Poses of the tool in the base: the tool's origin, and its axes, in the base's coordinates. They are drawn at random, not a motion.
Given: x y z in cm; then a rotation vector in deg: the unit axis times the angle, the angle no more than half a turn.
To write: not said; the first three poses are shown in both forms.
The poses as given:
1: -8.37 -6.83 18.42 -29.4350 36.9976 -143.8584
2: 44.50 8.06 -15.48 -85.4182 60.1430 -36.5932
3: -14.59 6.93 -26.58 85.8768 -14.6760 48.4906
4: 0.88 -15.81 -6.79 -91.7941 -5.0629 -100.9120
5: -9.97 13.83 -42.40 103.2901 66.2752 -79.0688
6: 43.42 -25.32 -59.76 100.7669 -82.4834 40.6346
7: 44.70 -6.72 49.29 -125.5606 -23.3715 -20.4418
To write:
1: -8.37 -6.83 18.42 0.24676 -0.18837 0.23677 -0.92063
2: 44.50 8.06 -15.48 0.56863 -0.63478 0.44695 -0.27194
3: -14.59 6.93 -26.58 0.64474 0.65837 -0.11251 0.37175
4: 0.88 -15.81 -6.79 0.37048 -0.62459 -0.03445 -0.68663
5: -9.97 13.83 -42.40 0.29245 0.67658 0.43412 -0.51792
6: 43.42 -25.32 -59.76 0.37126 0.68589 -0.56144 0.27659
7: 44.70 -6.72 49.29 0.42781 -0.87744 -0.16332 -0.14285
